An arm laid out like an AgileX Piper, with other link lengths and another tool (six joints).
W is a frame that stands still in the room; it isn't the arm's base.
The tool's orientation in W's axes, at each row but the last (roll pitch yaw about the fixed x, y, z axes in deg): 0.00 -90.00 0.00; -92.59 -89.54 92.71; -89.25 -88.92 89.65; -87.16 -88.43 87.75; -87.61 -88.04 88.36; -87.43 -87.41 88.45; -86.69 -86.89 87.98; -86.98 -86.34 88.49; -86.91 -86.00 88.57; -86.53 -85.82 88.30; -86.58 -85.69 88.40
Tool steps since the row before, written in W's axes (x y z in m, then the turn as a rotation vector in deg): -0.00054 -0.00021 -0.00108 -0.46 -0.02 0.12; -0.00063 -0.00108 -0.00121 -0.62 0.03 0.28; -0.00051 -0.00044 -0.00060 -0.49 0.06 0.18; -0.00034 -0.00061 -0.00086 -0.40 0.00 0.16; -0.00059 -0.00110 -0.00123 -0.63 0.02 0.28; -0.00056 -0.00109 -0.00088 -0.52 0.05 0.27; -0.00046 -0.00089 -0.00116 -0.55 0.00 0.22; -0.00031 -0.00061 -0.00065 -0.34 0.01 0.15; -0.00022 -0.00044 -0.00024 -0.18 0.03 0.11; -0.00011 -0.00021 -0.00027 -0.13 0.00 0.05; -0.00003 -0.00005 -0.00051 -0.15 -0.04 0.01
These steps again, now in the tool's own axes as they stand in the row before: -0.00108 -0.00021 0.00054 0.12 -0.02 0.46; -0.00122 -0.00107 0.00063 0.28 0.03 0.62; -0.00061 -0.00043 0.00051 0.18 0.06 0.49; -0.00088 -0.00058 0.00035 0.16 0.00 0.40; -0.00127 -0.00105 0.00060 0.28 0.02 0.63; -0.00093 -0.00104 0.00058 0.27 0.05 0.52; -0.00121 -0.00082 0.00048 0.22 0.00 0.55; -0.00069 -0.00056 0.00032 0.15 0.01 0.34; -0.00027 -0.00042 0.00023 0.11 0.03 0.18; -0.00028 -0.00019 0.00012 0.05 0.00 0.13; -0.00051 -0.00001 0.00003 0.01 -0.04 0.15
